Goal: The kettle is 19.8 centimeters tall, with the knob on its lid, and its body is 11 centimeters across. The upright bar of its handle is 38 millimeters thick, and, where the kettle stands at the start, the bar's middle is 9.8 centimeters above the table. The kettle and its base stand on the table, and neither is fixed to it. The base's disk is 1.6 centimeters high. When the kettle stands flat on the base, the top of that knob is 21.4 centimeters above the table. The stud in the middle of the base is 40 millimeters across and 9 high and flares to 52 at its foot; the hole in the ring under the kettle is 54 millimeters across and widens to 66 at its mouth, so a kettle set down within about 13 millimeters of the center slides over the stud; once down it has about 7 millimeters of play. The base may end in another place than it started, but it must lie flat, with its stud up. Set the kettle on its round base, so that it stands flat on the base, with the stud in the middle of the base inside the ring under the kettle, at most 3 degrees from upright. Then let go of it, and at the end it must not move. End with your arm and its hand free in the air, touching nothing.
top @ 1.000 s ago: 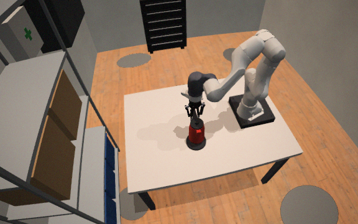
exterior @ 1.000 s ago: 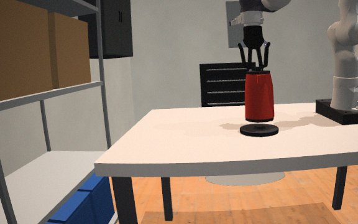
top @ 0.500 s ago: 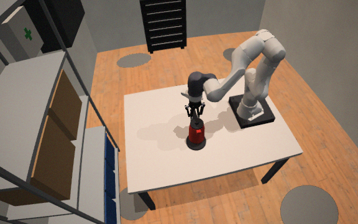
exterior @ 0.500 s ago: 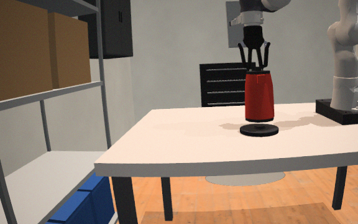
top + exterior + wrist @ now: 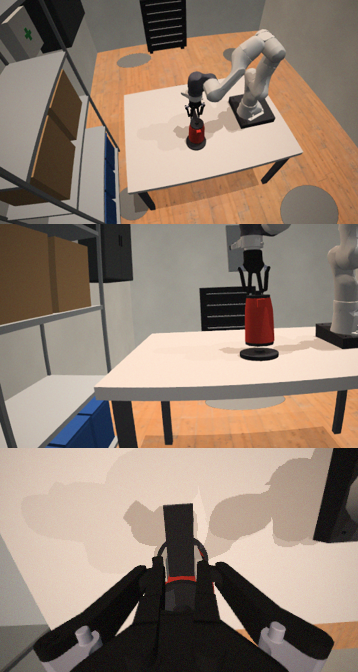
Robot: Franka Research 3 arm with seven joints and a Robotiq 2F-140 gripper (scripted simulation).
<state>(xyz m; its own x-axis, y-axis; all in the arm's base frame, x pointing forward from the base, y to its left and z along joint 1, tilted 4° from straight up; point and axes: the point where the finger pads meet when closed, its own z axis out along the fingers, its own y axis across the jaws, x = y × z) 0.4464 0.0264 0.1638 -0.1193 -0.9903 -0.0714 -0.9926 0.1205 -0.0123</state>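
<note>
Now: hand 60 mm above the red kettle and 30 mm to the right of it. Round my hand: black round base 190 mm below, 70 mm to the left, 10 mm ahead.
</note>
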